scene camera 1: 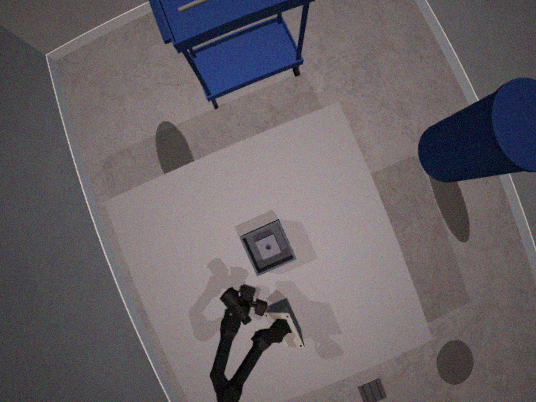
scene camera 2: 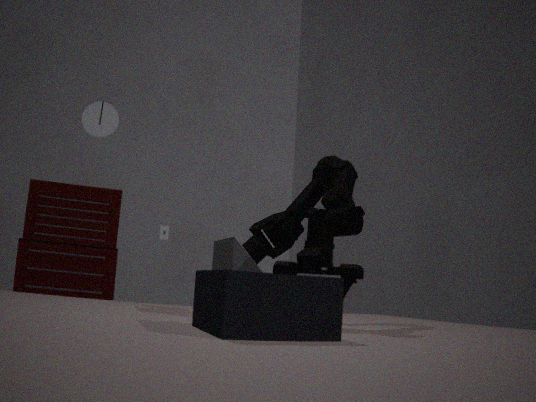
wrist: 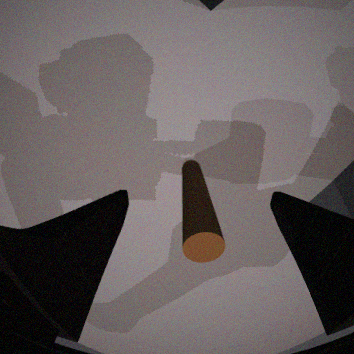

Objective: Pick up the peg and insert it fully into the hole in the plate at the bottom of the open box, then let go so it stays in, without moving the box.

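Pixels of known places: gripper, fingertip midpoint: [wrist: 201,198]; arm's base, link origin: [scene camera 1: 284,325] [scene camera 2: 243,259].
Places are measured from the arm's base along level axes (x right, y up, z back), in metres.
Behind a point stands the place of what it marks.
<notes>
The peg [wrist: 198,207] @(x -0.110, y -0.072, z -0.169 m) shows in the wrist view as a dark brown cylinder with an orange end face towards the camera. It stands roughly upright. It does not show clearly in the scene views. My gripper [scene camera 1: 254,299] @(x -0.116, y -0.105, z -0.155 m) [wrist: 201,198] @(x -0.116, y -0.105, z -0.155 m) is open, with the peg in the gap between its fingertips in the wrist view and neither finger touching it. In scene camera 2 the gripper [scene camera 2: 254,249] points down behind the box, its tips partly hidden. The dark grey open box [scene camera 1: 251,256] @(x -0.019, y -0.063, z -0.325 m) [scene camera 2: 282,309] @(x 0.071, y -0.092, z -0.427 m) stands apart from the gripper. The pale plate [scene camera 1: 274,242] @(x 0.100, y -0.081, z -0.340 m) inside it has a dark round hole.
A grey wedge-shaped block [scene camera 1: 281,305] @(x 0.016, y -0.069, z -0.062 m) [scene camera 2: 225,254] @(x 0.046, y 0.008, z -0.004 m) [wrist: 337,195] @(x -0.033, y -0.121, z -0.062 m) stands beside the gripper, near the arm's base. A pale strip [scene camera 1: 296,332] @(x 0.042, y 0.042, z 0.030 m) lies along that base. A blue cart [scene camera 1: 245,64] and a blue cylinder [scene camera 1: 462,140] are farther off. A red cabinet [scene camera 2: 70,240] stands by the wall.
</notes>
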